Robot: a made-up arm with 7 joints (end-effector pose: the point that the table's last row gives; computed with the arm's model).
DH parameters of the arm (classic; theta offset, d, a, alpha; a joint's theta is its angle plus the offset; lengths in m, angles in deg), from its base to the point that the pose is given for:
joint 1: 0 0.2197 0 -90
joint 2: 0 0 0 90
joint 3: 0 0.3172 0.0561 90
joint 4: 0 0 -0.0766 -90
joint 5: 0 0.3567 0 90
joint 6: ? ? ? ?
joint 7: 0 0 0 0
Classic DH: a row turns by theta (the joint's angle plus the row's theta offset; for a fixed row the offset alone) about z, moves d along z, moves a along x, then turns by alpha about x.
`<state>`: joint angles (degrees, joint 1 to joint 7).
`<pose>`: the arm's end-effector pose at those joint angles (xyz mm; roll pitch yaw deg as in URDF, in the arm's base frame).
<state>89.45 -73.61 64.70 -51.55 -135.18 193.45 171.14</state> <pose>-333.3 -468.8 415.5 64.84 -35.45 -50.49</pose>
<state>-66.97 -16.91 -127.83 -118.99 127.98 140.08 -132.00</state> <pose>-421.4 209.8 231.3 -99.87 -68.52 115.55</pose>
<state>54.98 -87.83 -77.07 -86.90 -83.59 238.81 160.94</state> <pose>-12.4 -490.9 367.8 -1.37 18.67 -55.12</pose>
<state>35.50 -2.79 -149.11 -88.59 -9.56 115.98 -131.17</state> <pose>-220.8 -501.1 660.1 166.12 22.44 16.73</pose>
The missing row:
joint 6: 0 0 0.1328 90
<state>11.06 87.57 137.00 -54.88 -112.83 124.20 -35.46</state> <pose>553.9 342.1 592.9 121.56 -55.89 125.32</pose>
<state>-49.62 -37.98 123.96 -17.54 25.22 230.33 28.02</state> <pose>-215.6 267.5 720.4 12.20 -4.26 -52.10</pose>
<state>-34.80 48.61 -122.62 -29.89 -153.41 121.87 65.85</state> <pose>240.1 -472.7 795.7 -48.20 18.18 -65.19</pose>
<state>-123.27 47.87 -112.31 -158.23 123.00 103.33 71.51</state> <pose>-122.7 287.7 244.5 158.73 63.96 -34.39</pose>
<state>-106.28 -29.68 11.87 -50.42 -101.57 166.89 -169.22</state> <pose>195.9 -7.9 886.4 -18.72 5.98 168.94</pose>
